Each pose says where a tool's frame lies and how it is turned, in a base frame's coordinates. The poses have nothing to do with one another.
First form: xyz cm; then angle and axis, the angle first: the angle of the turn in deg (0 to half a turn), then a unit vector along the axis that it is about.
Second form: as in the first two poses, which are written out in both.
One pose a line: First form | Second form
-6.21 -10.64 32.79 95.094 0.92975 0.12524 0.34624 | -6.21 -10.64 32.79 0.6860 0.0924 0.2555 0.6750
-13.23 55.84 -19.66 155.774 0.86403 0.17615 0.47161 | -13.23 55.84 -19.66 0.8448 0.1722 0.4611 0.2098
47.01 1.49 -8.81 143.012 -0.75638 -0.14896 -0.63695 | 47.01 1.49 -8.81 -0.7173 -0.1413 -0.6041 0.3172
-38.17 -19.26 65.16 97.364 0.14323 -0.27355 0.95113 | -38.17 -19.26 65.16 0.1076 -0.2055 0.7144 0.6602
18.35 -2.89 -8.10 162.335 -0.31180 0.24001 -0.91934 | 18.35 -2.89 -8.10 -0.3081 0.2372 -0.9084 0.1535
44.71 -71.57 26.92 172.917 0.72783 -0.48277 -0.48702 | 44.71 -71.57 26.92 0.7264 -0.4819 -0.4861 0.0618
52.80 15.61 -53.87 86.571 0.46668 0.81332 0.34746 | 52.80 15.61 -53.87 0.3200 0.5576 0.2382 0.7279
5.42 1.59 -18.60 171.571 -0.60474 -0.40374 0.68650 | 5.42 1.59 -18.60 -0.6031 -0.4026 0.6846 0.0735
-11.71 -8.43 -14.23 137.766 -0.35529 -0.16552 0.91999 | -11.71 -8.43 -14.23 -0.3314 -0.1544 0.8582 0.3603
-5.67 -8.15 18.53 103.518 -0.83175 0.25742 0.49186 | -5.67 -8.15 18.53 -0.6533 0.2022 0.3863 0.6190
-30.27 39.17 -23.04 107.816 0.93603 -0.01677 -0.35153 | -30.27 39.17 -23.04 0.7564 -0.0136 -0.2841 0.5891
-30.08 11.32 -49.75 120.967 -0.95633 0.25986 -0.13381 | -30.08 11.32 -49.75 -0.8322 0.2261 -0.1164 0.4927
